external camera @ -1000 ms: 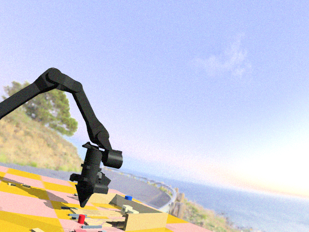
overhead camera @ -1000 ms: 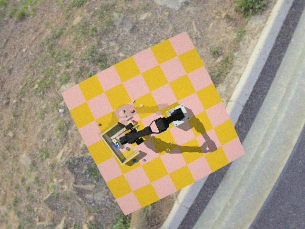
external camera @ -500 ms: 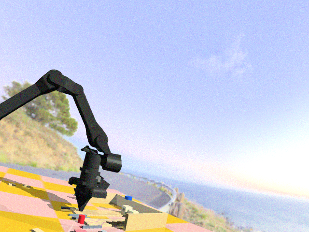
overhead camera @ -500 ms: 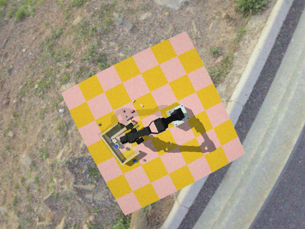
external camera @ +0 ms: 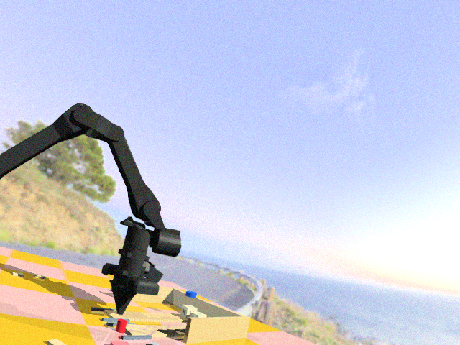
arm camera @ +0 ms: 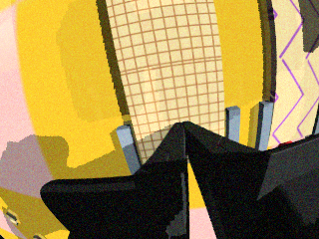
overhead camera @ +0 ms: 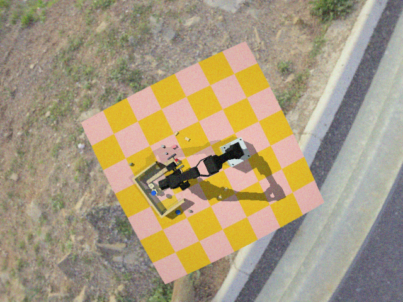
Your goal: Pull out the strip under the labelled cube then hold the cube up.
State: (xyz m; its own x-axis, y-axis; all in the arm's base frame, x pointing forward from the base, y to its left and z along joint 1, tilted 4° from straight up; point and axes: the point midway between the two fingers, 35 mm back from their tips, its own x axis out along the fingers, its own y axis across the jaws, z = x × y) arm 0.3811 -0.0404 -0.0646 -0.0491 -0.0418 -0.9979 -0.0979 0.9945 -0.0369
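Right now my gripper tip is 9 cm short of the tan gridded strip and 1 cm to the right of it. Also, from my gripper tip: pink block: 6 cm behind, 18 cm to the right; red cylinder: 3 cm behind, 9 cm to the right, 1 cm above.
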